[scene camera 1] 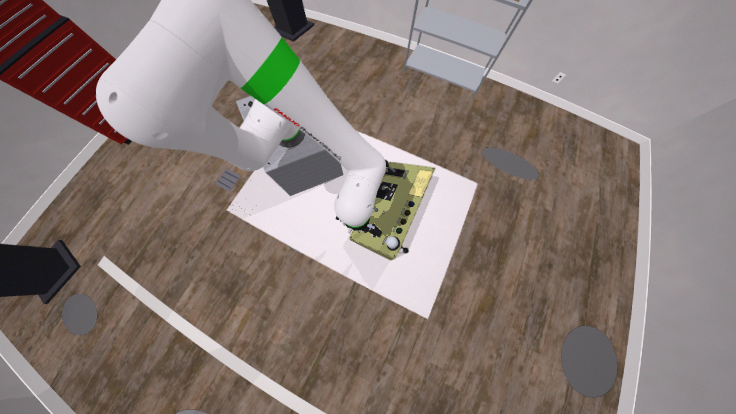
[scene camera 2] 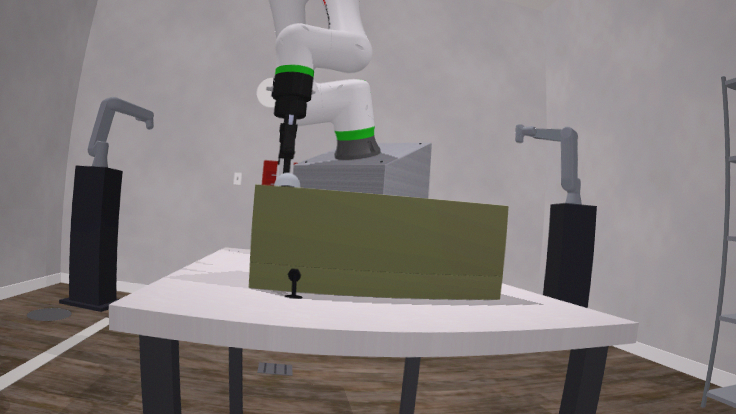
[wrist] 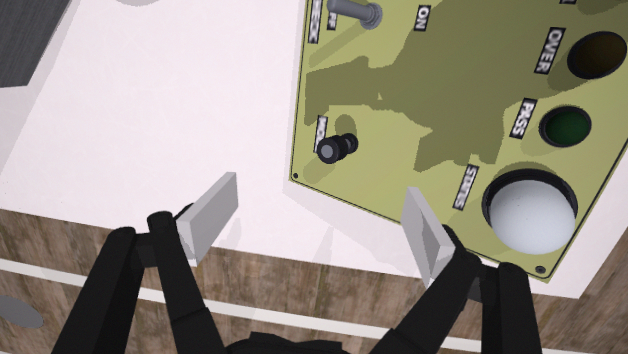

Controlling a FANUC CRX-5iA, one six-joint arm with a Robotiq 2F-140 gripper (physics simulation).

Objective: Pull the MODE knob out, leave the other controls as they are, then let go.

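Where they show: gripper, fingertip midpoint: (wrist: 319,197); arm's base, origin of the base link: (scene camera 1: 288,131) (scene camera 2: 357,154).
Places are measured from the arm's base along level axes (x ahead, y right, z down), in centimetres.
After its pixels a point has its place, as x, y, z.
Observation:
The MODE knob (wrist: 328,150) {49.1, 13.1, 21.7}, black with a grey end face, stands on a short stem near the corner of the olive panel (wrist: 385,140) {54.3, 11.2, 24.0} (scene camera 1: 393,205) {55.5, -4.9, 22.1} (scene camera 2: 378,242) {66.5, -6.1, 25.0}. It partly covers its label in the wrist view. The knob does not show in either scene view. My gripper (wrist: 319,197) {49.2, 15.3, 16.4} (scene camera 2: 286,167) is open and empty, its grey fingertips wide apart above the knob's end of the panel. In the wrist view the knob appears beyond the gap between the fingertips; their exact height over it is unclear. In scene view 1 the wrist covers part of the gripper.
A grey toggle switch (wrist: 350,10) {47.5, 1.6, 23.2}, a green PASS lamp (wrist: 566,126) {63.5, 5.3, 16.3}, a dark OVER lamp (wrist: 597,55) {62.8, 1.0, 16.3} and a white STATUS dome (wrist: 532,215) {62.8, 11.2, 14.0} (scene camera 1: 392,242) {64.8, 12.4, 13.3} (scene camera 2: 286,179) {66.7, 11.9, 14.6} are on the panel. A small black post (scene camera 2: 294,275) {71.9, 8.4, 31.8} (scene camera 1: 405,250) {73.5, 8.5, 33.9} stands beside it on the white table (scene camera 1: 288,231) {15.1, 36.7, 35.5}.

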